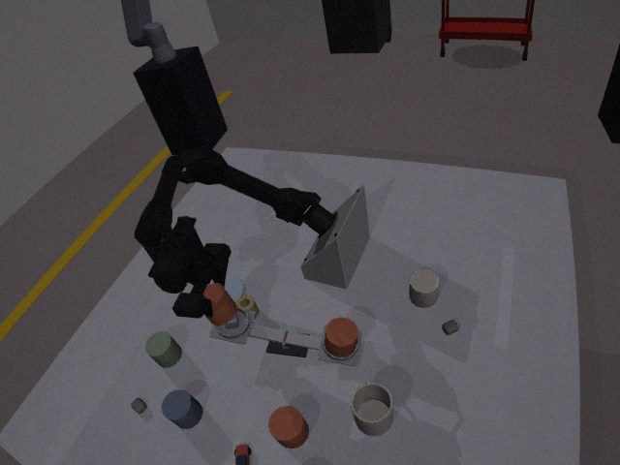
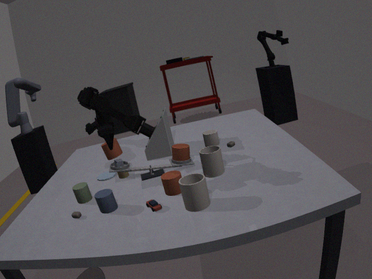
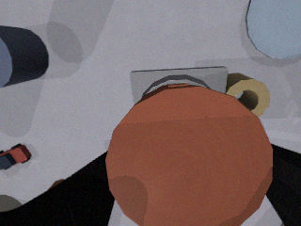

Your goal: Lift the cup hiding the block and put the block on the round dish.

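The grey block is 7 cm below my gripper tip and 1 cm to the left of it. Also, from my gripper tip: pale blue round dish 16 cm below, 13 cm behind, 9 cm to the right; then blue cup 23 cm ahead, 12 cm below, 4 cm to the right; then yellowish ring 14 cm below, 8 cm behind.
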